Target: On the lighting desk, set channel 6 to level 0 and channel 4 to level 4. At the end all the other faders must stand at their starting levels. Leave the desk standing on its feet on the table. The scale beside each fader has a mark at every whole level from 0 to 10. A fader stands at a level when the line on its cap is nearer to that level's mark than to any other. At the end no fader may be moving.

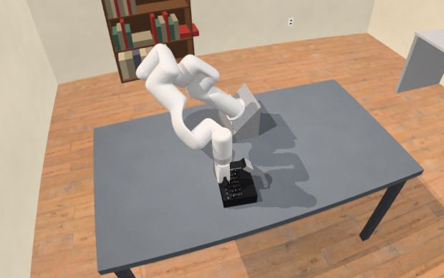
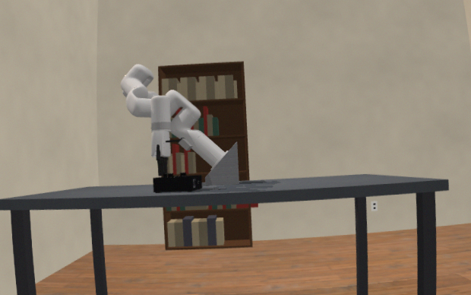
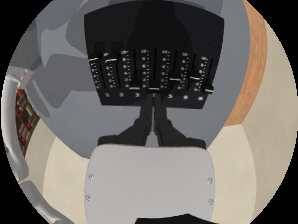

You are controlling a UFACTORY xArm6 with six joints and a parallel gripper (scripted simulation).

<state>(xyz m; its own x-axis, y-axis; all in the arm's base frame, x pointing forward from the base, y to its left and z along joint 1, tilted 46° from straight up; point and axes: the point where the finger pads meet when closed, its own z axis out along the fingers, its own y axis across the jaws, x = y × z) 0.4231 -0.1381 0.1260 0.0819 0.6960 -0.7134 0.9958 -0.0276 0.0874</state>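
Right now the fader is 3 cm to the left of my hand and 1 cm below it.
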